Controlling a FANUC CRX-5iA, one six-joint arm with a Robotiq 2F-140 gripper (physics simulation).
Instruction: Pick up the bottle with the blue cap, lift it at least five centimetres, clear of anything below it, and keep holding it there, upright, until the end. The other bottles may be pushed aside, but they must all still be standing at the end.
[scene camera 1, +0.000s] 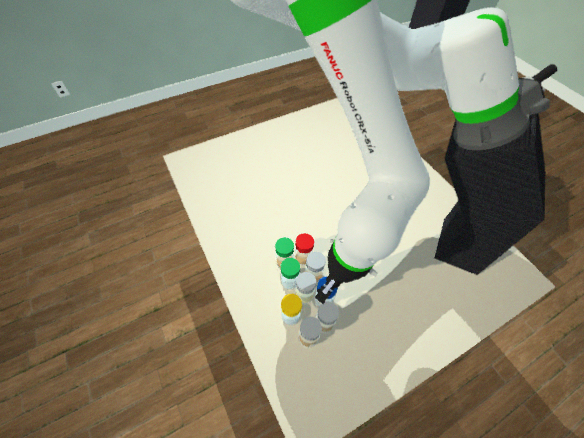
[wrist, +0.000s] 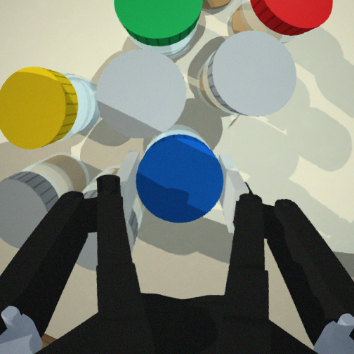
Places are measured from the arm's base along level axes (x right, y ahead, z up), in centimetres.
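Pixels of known places: arm's base, origin of its link: (scene camera 1: 490, 129).
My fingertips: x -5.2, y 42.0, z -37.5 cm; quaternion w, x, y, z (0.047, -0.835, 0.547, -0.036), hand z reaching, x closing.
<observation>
For each thing: its top centre in the pictures, then the offset to it from my fingertips. Level surfaces: height alone.
- bottle with a light grey cap, centre of its top: (scene camera 1: 306, 281) dx +4.0, dy +4.5, dz +4.0 cm
- grey-capped bottle, centre of its top: (scene camera 1: 328, 311) dx -5.9, dy +3.5, dz +4.0 cm
- yellow-capped, centre of its top: (scene camera 1: 291, 303) dx +0.3, dy +10.9, dz +4.0 cm
- red-capped, centre of its top: (scene camera 1: 304, 241) dx +15.0, dy -1.2, dz +4.0 cm
- light grey-capped, centre of its top: (scene camera 1: 316, 259) dx +8.3, dy -1.1, dz +4.0 cm
- cream mat, height of its surface: dz -6.4 cm
The bottle with the blue cap (scene camera 1: 328, 288) (wrist: 180, 177) stands upright among the other bottles, partly behind the fingers in the scene view. My gripper (scene camera 1: 324, 292) (wrist: 178, 169) is open, with one finger pad on each side of the blue cap and a narrow gap on both sides in the wrist view. A bottle with a light grey cap (scene camera 1: 306, 283) (wrist: 141, 93) stands close beside it. A grey-capped bottle (scene camera 1: 328, 314) (wrist: 92, 252) is partly hidden behind the left finger in the wrist view.
Other bottles stand upright: yellow-capped (scene camera 1: 291, 305) (wrist: 35, 107), green-capped (scene camera 1: 290, 269) (wrist: 159, 17), another green-capped (scene camera 1: 284, 248), red-capped (scene camera 1: 304, 243) (wrist: 295, 12), light grey-capped (scene camera 1: 315, 262) (wrist: 255, 73) and grey-capped (scene camera 1: 310, 329) (wrist: 22, 212). They stand on a cream mat (scene camera 1: 240, 200).
</observation>
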